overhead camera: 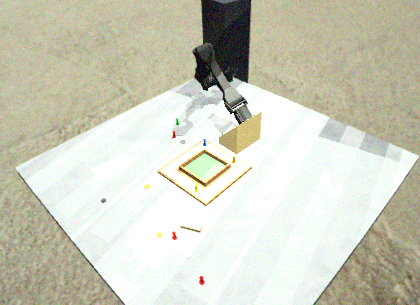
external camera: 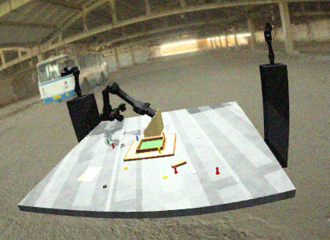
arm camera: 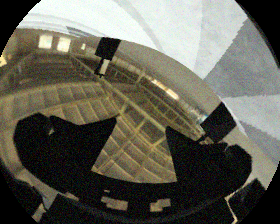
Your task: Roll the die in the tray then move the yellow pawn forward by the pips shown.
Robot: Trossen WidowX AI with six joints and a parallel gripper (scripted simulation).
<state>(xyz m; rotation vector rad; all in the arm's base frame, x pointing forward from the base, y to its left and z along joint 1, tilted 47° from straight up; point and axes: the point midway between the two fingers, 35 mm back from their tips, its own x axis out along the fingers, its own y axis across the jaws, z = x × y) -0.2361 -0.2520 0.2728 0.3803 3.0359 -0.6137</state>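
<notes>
The white die lies 490 mm ahead of my gripper tip, 180 mm to the left of it and 140 mm below it. Round my gripper tip: orange pawn: 450 mm to the left, 420 mm ahead, 130 mm below; then blue pawn: 440 mm ahead, 270 mm to the left, 130 mm below; then green pawn: 430 mm ahead, 140 mm below, 30 mm to the left.
</notes>
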